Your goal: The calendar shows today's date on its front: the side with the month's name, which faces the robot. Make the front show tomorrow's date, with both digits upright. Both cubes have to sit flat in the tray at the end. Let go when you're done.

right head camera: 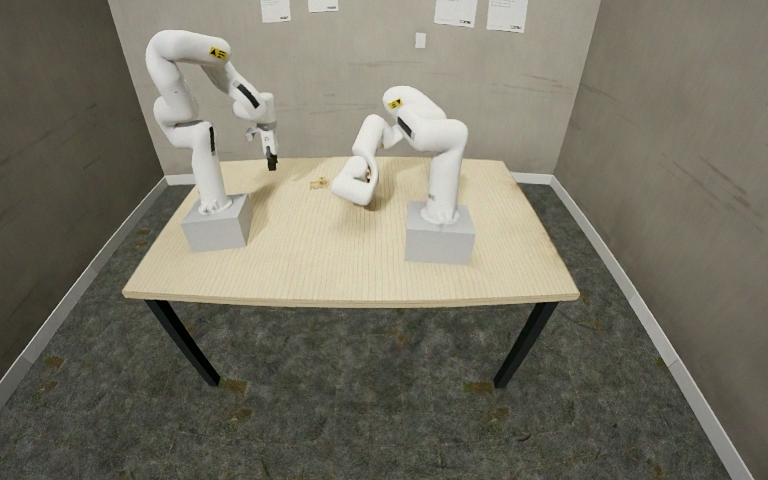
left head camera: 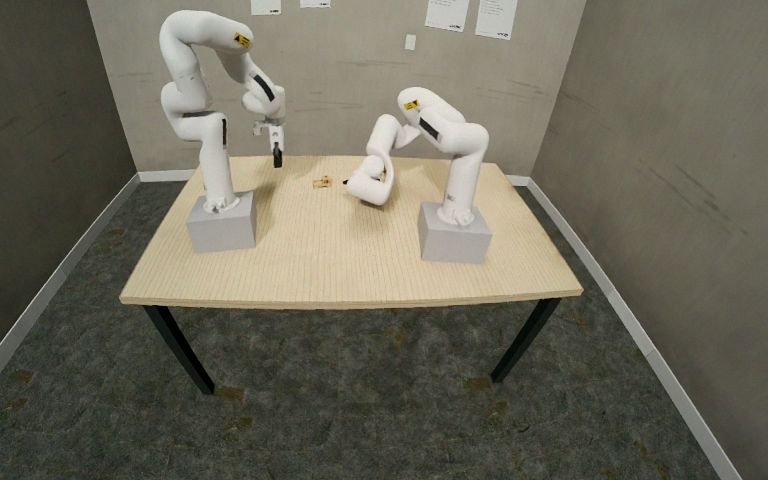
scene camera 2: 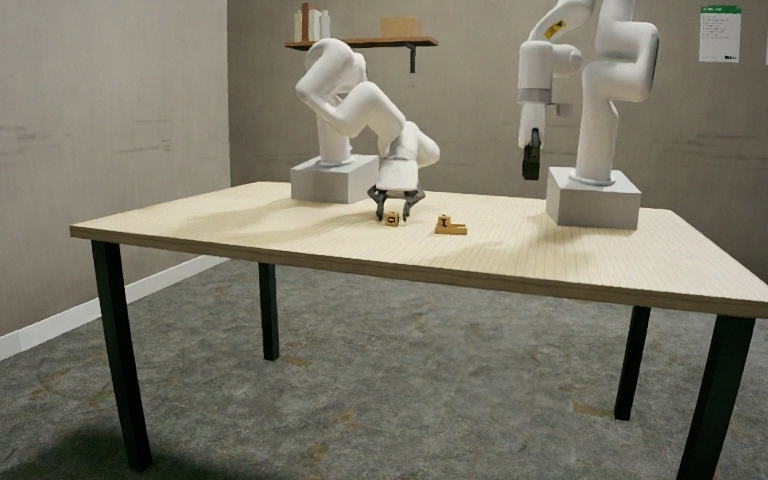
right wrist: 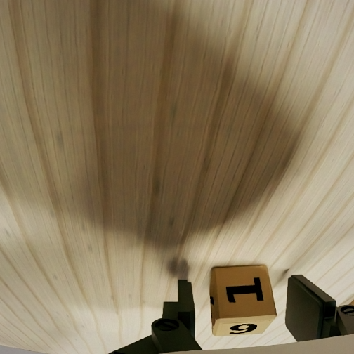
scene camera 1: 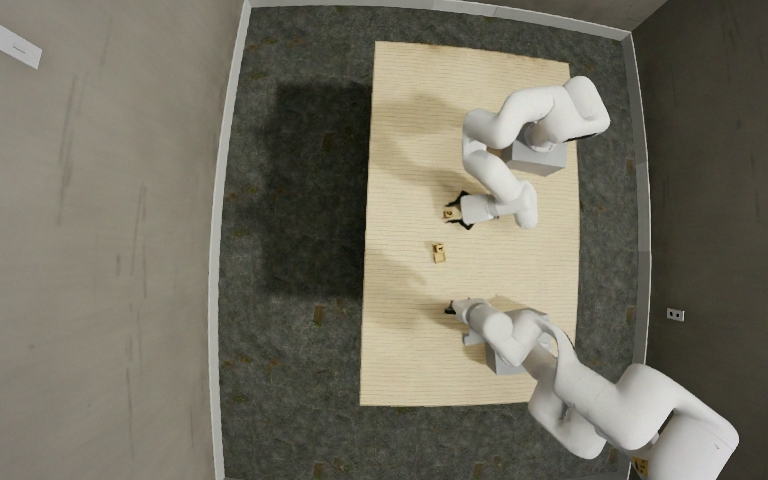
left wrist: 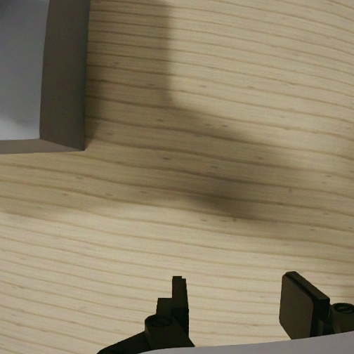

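Where they show: left gripper, between the fingertips: (right head camera: pixel 273 166) (left head camera: pixel 278 163) (scene camera 2: pixel 529 178); right gripper, between the fingertips: (scene camera 2: pixel 392 218) (scene camera 1: pixel 448 213); left arm's base, origin of its link: (right head camera: pixel 215 207) (left head camera: pixel 221 204) (scene camera 2: pixel 592 179); right arm's base, origin of its link: (right head camera: pixel 439 215) (left head camera: pixel 455 216) (scene camera 2: pixel 335 162) (scene camera 1: pixel 540 137).
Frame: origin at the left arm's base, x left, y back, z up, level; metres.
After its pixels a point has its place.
Observation:
The tray (left head camera: pixel 318 186) @[y -0.267, x -0.332, z -0.106 m] (scene camera 1: pixel 439 258) @[y -0.289, x -0.325, z -0.105 m] (scene camera 2: pixel 453 230) @[y -0.309, x -0.337, z -0.105 m] stands on the table. One cube (left head camera: pixel 324 179) @[y -0.276, x -0.357, z -0.078 m] (scene camera 1: pixel 439 247) @[y -0.296, x -0.367, z -0.074 m] (scene camera 2: pixel 444 221) @[y -0.306, x -0.359, z -0.086 m] sits in one end of it, a 1 on its side in scene camera 2; the other end is empty. The other cube (scene camera 1: pixel 448 214) @[y -0.255, x -0.491, z -0.084 m] (scene camera 2: pixel 391 219) @[y -0.266, x -0.494, z -0.099 m] (right wrist: pixel 243 300) appears to rest on the table apart from the tray, showing a sideways 1 and a 6 or 9 in the right wrist view. My right gripper (scene camera 1: pixel 448 215) @[y -0.252, x -0.497, z -0.099 m] (scene camera 2: pixel 392 219) @[y -0.252, x -0.497, z -0.099 m] (right wrist: pixel 239 303) is open around this cube, with gaps on both sides. My left gripper (left head camera: pixel 277 160) @[y -0.247, x -0.174, z 0.017 m] (scene camera 2: pixel 530 169) @[y -0.247, x -0.174, z 0.017 m] (left wrist: pixel 233 299) is open and empty above the table.
The grey base blocks (left head camera: pixel 222 229) @[y 0.102, x -0.020, z -0.024 m] (left head camera: pixel 454 237) @[y 0.201, x -0.743, z -0.007 m] of the arms stand on the table (left head camera: pixel 339 260) @[y 0.167, x -0.393, z -0.115 m]. The left arm's block also shows at the upper left of the left wrist view. In scene camera 2, a wall shelf (scene camera 2: pixel 362 42) hangs behind the right arm.

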